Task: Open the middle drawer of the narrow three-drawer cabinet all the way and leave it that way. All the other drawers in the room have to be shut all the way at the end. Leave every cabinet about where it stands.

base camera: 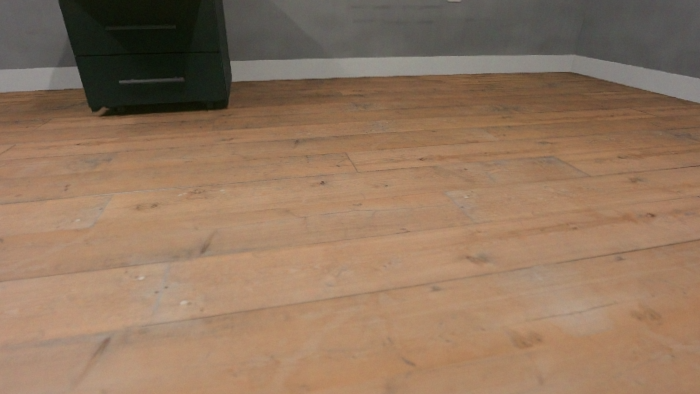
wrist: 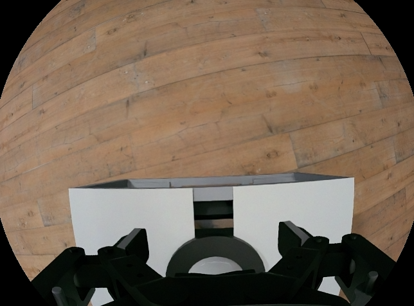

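Note:
A dark green cabinet stands against the back wall at the upper left of the base camera view. Two of its drawer fronts with thin bar handles show, an upper one and a lowest one, both looking shut. Its top is cut off by the frame, so I cannot tell how many drawers it has. My gripper is open and empty, its fingers wide apart above the robot's own white base in the wrist view, away from the cabinet.
A grey wall with a white baseboard runs behind the cabinet and meets another wall in a corner at the right. The wooden floor stretches in front of the robot's white base.

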